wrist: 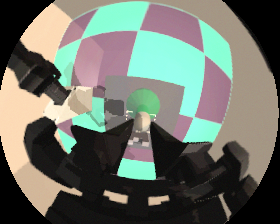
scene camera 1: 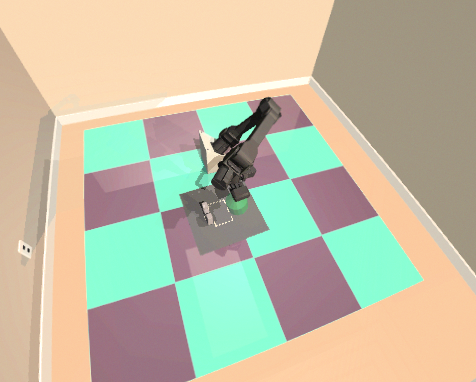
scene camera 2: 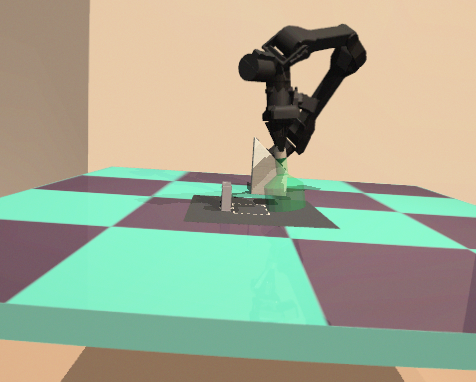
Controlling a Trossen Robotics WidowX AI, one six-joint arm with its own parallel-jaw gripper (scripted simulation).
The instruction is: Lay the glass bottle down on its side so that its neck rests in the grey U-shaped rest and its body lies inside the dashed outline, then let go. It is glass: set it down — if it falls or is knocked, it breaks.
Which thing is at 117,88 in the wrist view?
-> A dark grey mat.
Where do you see a dark grey mat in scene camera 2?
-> At 202,208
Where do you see a dark grey mat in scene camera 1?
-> At 208,238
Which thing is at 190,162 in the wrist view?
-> The gripper.
